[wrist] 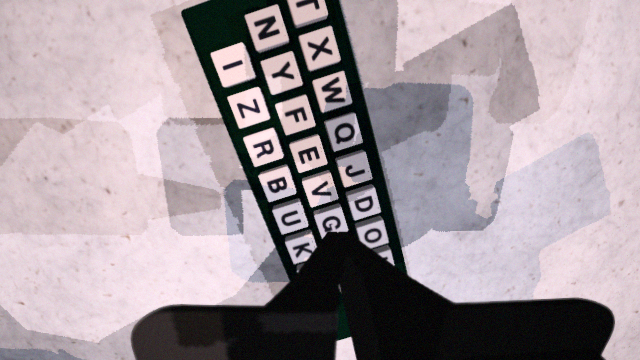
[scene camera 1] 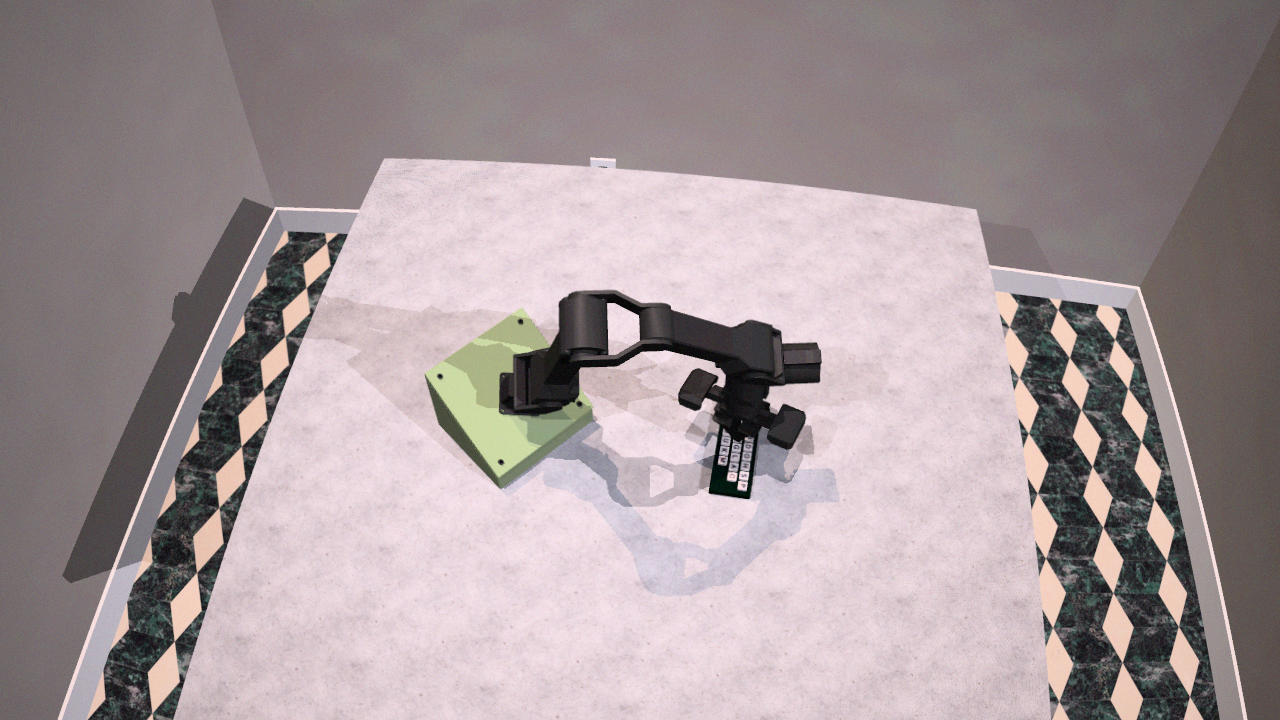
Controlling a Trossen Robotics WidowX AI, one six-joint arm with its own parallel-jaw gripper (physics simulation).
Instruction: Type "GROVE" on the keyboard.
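Frame: origin at the arm's base, x right, y ahead, z up, level; metres.
Seen in the pictures: gripper, between the fingertips: (wrist: pixel 336 241) (scene camera 1: pixel 738 439); arm's base, origin of its link: (scene camera 1: pixel 519 394).
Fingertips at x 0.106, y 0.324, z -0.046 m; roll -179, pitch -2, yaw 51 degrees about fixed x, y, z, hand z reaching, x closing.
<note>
Offsets run from my fingertips to a thing's top centre. Level surfaces: height alone.
The dark green keyboard {dx -0.012, dy +0.004, dz -0.020 m} (scene camera 1: pixel 718 485) (wrist: pixel 207 27) lies on the table with three rows of white letter keys. My gripper (scene camera 1: pixel 739 433) (wrist: pixel 336 241) is shut and empty, fingertips pointing down over the keyboard. In the wrist view its tips overlap the lower edge of the G key {dx +0.001, dy -0.001, dz -0.020 m} (wrist: pixel 329 220); whether they touch it I cannot tell. The R key {dx -0.048, dy -0.002, dz -0.020 m} (wrist: pixel 263 147), O key {dx +0.020, dy +0.011, dz -0.020 m} (wrist: pixel 372 234), V key {dx -0.016, dy +0.005, dz -0.020 m} (wrist: pixel 320 190) and E key {dx -0.033, dy +0.012, dz -0.020 m} (wrist: pixel 308 154) show uncovered. The fingers hide the keys beyond G, and part of the K key {dx +0.003, dy -0.021, dz -0.020 m} (wrist: pixel 299 246).
The arm stands on a light green sloped block (scene camera 1: pixel 465 394) at the left of the pale table {dz -0.036 m} (scene camera 1: pixel 537 626). Shadows of the arm fall across the table and part of the keyboard. A white wall plate (scene camera 1: pixel 602 162) shows behind the far table edge.
</note>
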